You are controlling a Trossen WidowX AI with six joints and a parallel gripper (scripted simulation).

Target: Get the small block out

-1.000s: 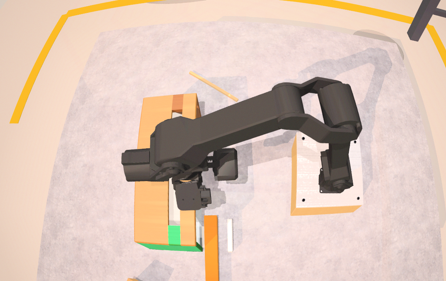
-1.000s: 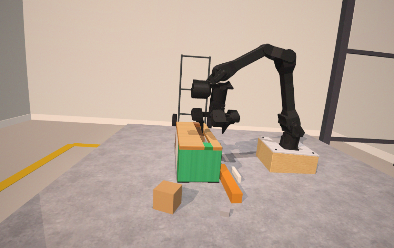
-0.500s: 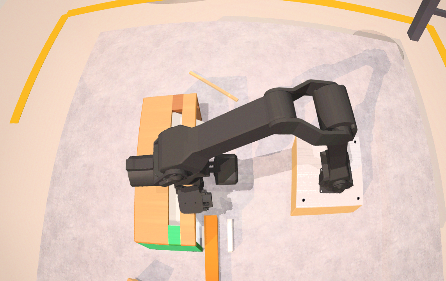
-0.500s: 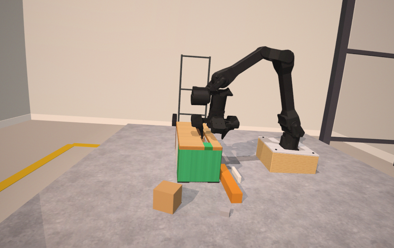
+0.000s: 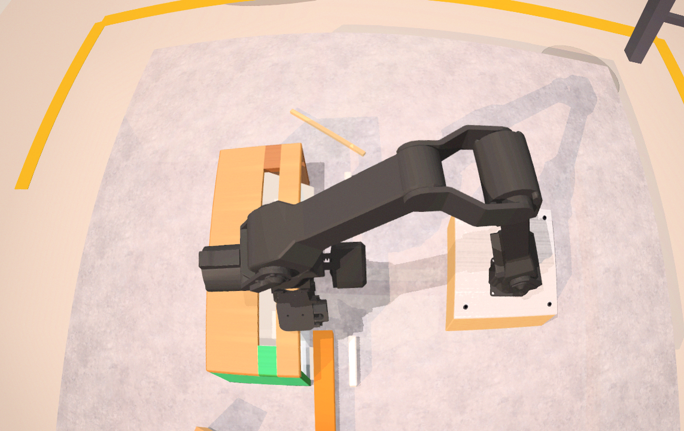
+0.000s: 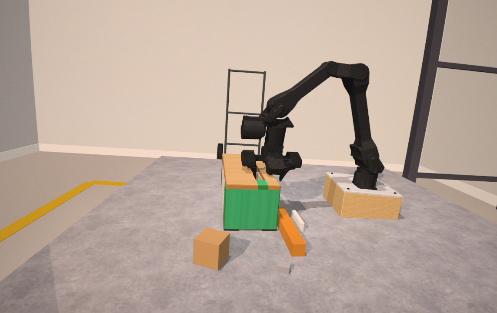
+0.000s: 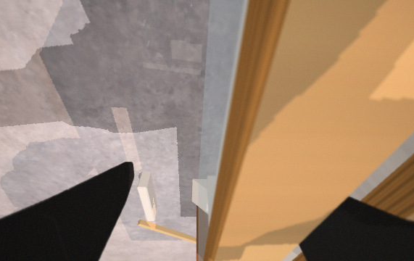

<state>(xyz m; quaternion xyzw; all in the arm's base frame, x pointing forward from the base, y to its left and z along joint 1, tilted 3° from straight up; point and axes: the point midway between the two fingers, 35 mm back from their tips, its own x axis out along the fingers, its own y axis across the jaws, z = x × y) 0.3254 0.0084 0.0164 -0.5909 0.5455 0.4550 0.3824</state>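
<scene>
The box lies 4 cm ahead of my gripper tip, 1 cm to the right of it and 2 cm below it. The rest, counted from my gripper tip: orange bar: 4 cm behind, 19 cm to the left, 7 cm below; then thin tan stick: 1 cm ahead, 31 cm to the right, 8 cm below.
</scene>
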